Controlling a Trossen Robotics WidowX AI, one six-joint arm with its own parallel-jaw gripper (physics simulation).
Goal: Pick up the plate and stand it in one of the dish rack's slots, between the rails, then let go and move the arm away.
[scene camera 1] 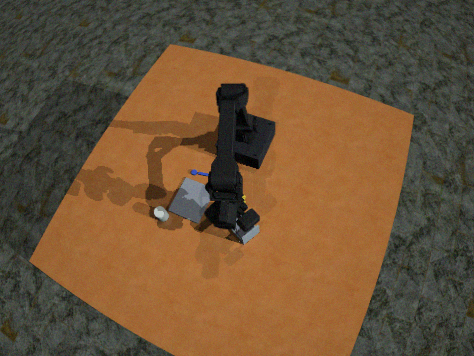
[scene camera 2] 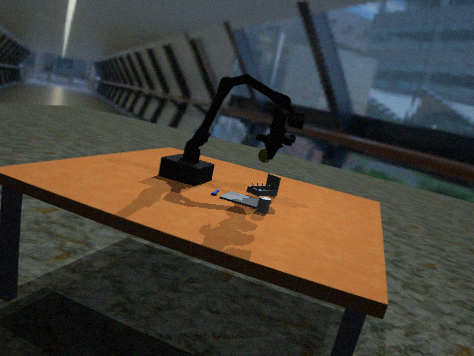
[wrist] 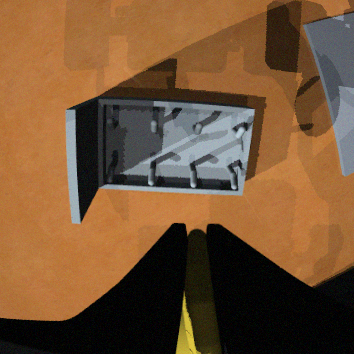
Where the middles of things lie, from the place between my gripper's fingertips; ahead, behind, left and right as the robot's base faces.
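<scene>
The grey dish rack (wrist: 117, 142) is 11 cm below my hand, 1 cm behind it and 1 cm to the left of it. Going by their middles, the rack is the nearest to my hand of the things named here. As for the grey mat (scene camera 1: 192, 199), I see it 15 cm below my hand, 1 cm ahead of it and 20 cm to the right of it.
</scene>
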